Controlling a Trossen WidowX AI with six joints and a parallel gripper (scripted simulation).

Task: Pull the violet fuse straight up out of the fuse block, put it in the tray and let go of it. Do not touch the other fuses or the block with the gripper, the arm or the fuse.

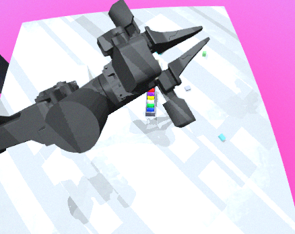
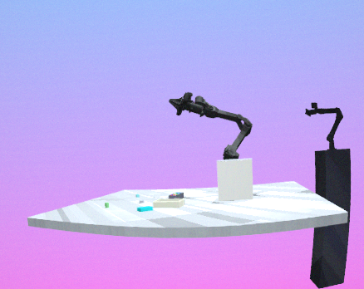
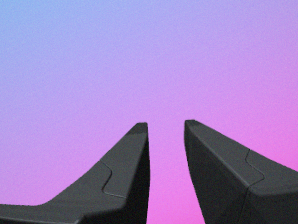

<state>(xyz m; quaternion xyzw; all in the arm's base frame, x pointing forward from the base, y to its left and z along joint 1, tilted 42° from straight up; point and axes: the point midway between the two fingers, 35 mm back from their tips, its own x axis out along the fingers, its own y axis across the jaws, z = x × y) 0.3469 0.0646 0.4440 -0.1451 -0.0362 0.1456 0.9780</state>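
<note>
Right now my gripper tip is 55 cm above the violet fuse, 22 cm to the right of it and 2 cm past it. Also, from my gripper tip: tray: 57 cm below, 37 cm to the left.
</note>
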